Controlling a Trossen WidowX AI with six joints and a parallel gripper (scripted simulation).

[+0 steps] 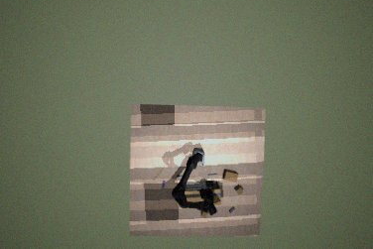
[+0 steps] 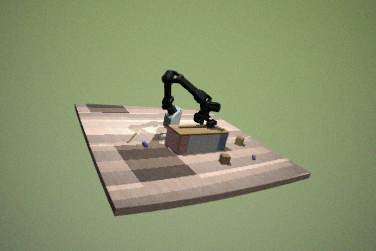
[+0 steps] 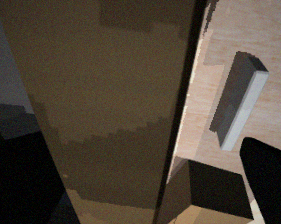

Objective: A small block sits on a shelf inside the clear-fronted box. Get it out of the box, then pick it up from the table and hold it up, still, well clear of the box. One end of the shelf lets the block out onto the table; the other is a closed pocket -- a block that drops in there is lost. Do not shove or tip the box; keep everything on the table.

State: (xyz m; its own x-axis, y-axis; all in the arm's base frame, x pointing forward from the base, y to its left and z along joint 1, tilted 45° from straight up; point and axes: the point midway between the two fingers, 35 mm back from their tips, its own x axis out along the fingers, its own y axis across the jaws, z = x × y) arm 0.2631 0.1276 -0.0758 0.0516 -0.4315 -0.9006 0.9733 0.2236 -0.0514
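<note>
Now: gripper tip 40 mm short of the green block, 30 mm to the right of it and 10 mm above it. Also, from my gripper tip: box 60 mm ahead, 100 mm to the right, 20 mm below; then thin yellow stick 10 mm behind, 490 mm to the right, 80 mm below.
</note>
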